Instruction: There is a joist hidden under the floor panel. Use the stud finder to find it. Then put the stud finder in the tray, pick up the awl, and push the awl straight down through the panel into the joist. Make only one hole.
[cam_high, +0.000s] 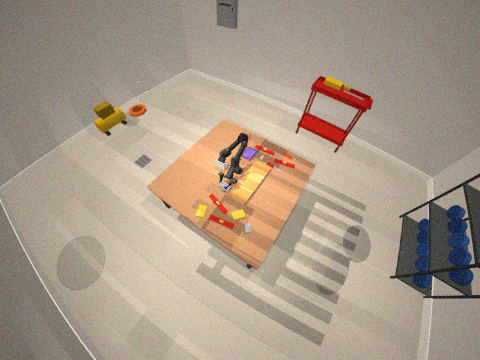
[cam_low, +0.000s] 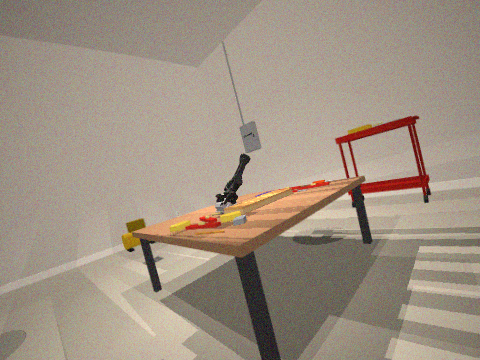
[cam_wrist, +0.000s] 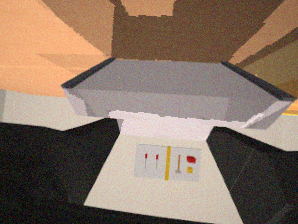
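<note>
Now: the grey stud finder 1 cm below my gripper tip and 1 cm ahead of it. From my gripper tip the other things lie so: small grey block: 43 cm ahead, 15 cm to the right, 5 cm below; awl: 6 cm below, 2 cm to the right; purple flat tray: 53 cm to the left, 10 cm behind, 5 cm below.
</note>
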